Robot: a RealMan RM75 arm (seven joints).
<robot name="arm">
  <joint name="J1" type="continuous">
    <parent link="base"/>
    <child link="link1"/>
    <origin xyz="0 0 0.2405" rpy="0 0 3.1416"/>
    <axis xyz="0 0 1"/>
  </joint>
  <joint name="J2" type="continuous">
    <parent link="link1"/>
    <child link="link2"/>
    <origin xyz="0 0 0" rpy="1.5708 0 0"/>
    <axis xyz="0 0 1"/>
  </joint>
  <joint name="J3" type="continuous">
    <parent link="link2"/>
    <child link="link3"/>
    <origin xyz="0 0.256 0" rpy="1.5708 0 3.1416"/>
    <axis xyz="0 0 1"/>
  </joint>
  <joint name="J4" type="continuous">
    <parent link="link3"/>
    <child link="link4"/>
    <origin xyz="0 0 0" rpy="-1.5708 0 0"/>
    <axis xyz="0 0 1"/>
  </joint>
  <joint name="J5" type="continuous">
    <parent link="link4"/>
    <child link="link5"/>
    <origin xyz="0 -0.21 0" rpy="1.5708 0 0"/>
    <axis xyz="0 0 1"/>
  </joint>
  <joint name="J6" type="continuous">
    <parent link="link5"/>
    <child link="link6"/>
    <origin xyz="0 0 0" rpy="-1.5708 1.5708 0"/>
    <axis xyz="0 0 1"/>
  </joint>
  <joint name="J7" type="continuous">
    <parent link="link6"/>
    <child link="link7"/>
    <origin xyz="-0.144 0 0" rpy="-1.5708 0 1.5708"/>
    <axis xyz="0 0 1"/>
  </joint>
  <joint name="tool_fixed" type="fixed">
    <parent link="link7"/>
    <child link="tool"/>
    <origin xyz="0 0 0" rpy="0 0 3.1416"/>
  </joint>
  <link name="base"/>
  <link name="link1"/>
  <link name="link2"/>
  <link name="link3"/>
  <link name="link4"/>
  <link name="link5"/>
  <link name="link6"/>
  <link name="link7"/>
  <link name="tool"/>
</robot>
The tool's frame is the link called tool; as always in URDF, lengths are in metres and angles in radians. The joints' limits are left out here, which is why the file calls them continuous.
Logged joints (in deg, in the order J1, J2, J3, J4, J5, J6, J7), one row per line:
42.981 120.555 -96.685 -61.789 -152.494 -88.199 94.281
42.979 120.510 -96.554 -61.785 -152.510 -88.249 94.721
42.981 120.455 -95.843 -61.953 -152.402 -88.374 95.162
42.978 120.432 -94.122 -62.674 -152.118 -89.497 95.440
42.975 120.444 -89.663 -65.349 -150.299 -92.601 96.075
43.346 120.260 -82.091 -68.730 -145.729 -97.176 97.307
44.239 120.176 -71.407 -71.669 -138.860 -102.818 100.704
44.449 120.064 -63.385 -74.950 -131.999 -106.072 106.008
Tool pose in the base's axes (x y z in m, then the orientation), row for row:
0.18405 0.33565 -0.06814 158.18 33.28 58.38
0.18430 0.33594 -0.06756 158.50 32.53 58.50
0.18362 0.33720 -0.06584 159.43 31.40 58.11
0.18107 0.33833 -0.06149 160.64 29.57 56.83
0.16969 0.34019 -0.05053 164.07 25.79 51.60
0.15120 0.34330 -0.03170 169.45 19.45 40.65
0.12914 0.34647 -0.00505 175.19 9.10 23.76
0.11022 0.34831 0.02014 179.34 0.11 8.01
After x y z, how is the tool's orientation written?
As a rotation vector, in degrees.
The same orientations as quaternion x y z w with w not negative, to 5 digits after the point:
0.91807 0.19316 0.33883 0.07095
0.91901 0.18861 0.33919 0.06928
0.92191 0.18157 0.33602 0.06479
0.92710 0.17066 0.32798 0.06155
0.94206 0.14808 0.29628 0.05307
0.96561 0.11084 0.23164 0.04066
0.98929 0.05139 0.13417 0.02593
0.99900 0.00061 0.04462 0.00420

